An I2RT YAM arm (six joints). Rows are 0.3 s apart.
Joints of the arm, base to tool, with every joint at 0 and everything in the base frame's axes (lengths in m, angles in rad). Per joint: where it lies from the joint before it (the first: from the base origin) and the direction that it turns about. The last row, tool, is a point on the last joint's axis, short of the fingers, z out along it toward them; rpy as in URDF.
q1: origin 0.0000 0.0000 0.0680 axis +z
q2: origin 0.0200 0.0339 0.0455 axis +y
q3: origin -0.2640 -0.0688 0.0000 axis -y
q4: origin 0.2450 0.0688 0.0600 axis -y
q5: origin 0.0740 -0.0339 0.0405 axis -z
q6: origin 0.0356 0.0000 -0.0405 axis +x
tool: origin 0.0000 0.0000 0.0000 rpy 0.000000 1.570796 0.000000
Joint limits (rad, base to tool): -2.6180..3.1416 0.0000..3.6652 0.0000..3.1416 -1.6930..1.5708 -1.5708..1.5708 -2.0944..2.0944
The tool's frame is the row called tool.
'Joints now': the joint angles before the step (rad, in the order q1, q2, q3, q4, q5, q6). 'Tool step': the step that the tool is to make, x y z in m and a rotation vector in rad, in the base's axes. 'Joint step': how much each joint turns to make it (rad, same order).
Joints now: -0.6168, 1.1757, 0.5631, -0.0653, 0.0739, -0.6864
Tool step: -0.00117, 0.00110, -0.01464, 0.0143, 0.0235, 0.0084
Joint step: 0.0002, 0.0275, -0.0375, 0.0380, -0.0051, -0.0068
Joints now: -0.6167, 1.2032, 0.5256, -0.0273, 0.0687, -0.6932
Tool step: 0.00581, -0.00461, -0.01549, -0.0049, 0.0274, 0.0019
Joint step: 0.0000, 0.0785, -0.0141, 0.0743, 0.0116, -0.0163
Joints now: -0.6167, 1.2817, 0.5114, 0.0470, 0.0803, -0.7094
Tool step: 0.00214, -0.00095, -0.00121, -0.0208, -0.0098, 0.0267
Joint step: 0.0000, 0.0119, -0.0060, 0.0399, -0.0128, -0.0261
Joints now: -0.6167, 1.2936, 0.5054, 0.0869, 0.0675, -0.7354
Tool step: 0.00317, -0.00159, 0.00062, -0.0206, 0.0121, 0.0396
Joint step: 0.0000, 0.0142, 0.0107, 0.0082, -0.0150, -0.0438
